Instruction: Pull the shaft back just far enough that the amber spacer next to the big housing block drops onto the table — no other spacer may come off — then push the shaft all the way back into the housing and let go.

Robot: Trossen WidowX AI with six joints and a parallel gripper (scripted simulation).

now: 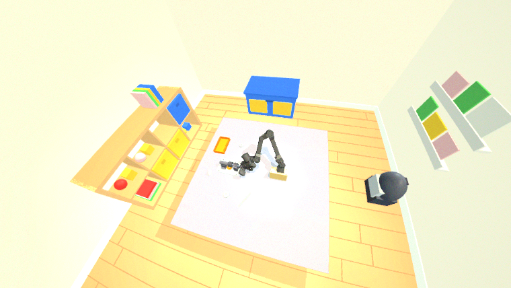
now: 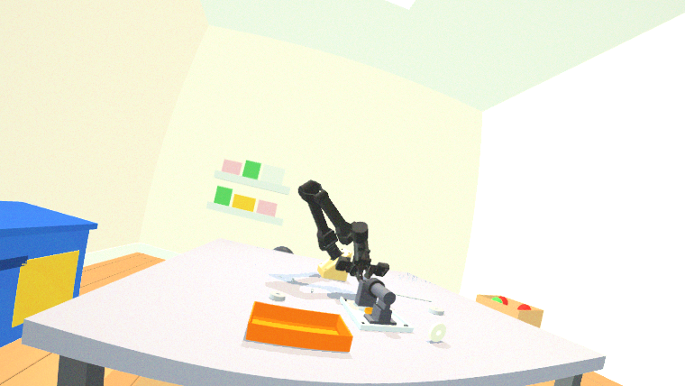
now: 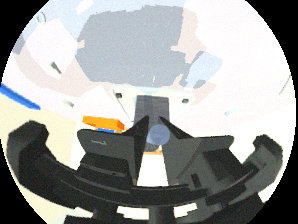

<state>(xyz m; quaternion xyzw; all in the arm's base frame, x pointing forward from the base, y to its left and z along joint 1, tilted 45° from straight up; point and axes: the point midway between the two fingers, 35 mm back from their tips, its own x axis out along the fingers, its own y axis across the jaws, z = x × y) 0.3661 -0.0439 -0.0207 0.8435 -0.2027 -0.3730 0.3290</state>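
The amber spacer is 120 mm ahead of my gripper tip, 10 mm to the right of it and 40 mm below it. The rest, counted from my gripper tip: orange tray (270 mm ahead, 260 mm to the right, 50 mm below); grey shaft fixture (130 mm ahead, 10 mm to the right, 10 mm below).
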